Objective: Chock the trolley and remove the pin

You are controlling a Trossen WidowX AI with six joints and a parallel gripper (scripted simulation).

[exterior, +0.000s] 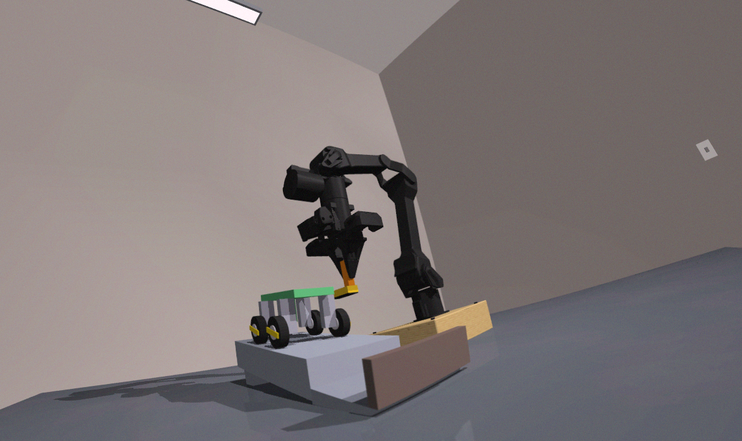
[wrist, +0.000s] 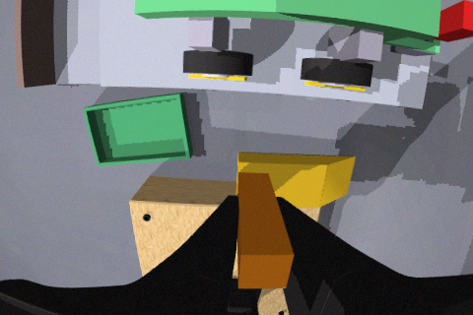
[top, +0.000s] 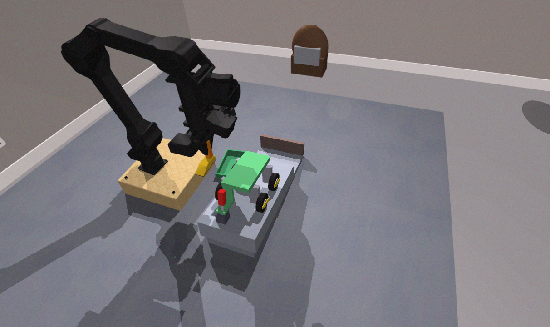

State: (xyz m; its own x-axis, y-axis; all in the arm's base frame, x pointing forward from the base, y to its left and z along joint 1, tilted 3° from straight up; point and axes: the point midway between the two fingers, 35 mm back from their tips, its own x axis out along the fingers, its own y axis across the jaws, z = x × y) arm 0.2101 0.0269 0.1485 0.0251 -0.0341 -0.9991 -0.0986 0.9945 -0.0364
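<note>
Right now the red-headed stop pin is 100 mm to the right of my gripper tip, 100 mm ahead of it and 40 mm below it. From my gripper tip the other things lie so: yellow chock 20 mm to the right, 10 mm below; grey ramp 120 mm below, 110 mm ahead; trolley 120 mm ahead, 60 mm below, 10 mm to the right.
</note>
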